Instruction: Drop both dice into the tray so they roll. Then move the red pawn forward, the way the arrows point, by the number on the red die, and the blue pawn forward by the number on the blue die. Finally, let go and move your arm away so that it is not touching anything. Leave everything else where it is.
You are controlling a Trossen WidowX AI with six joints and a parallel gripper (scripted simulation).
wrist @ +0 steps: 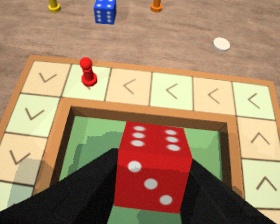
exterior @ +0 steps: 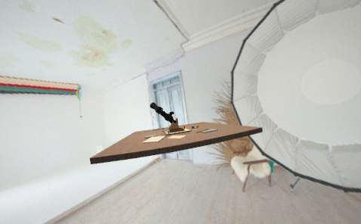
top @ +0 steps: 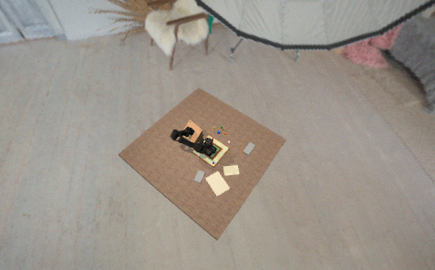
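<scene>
Right now my gripper tip is right at the red die. Also, from my gripper tip: blue pawn: 130 mm ahead, 90 mm to the right, 90 mm below.
</scene>
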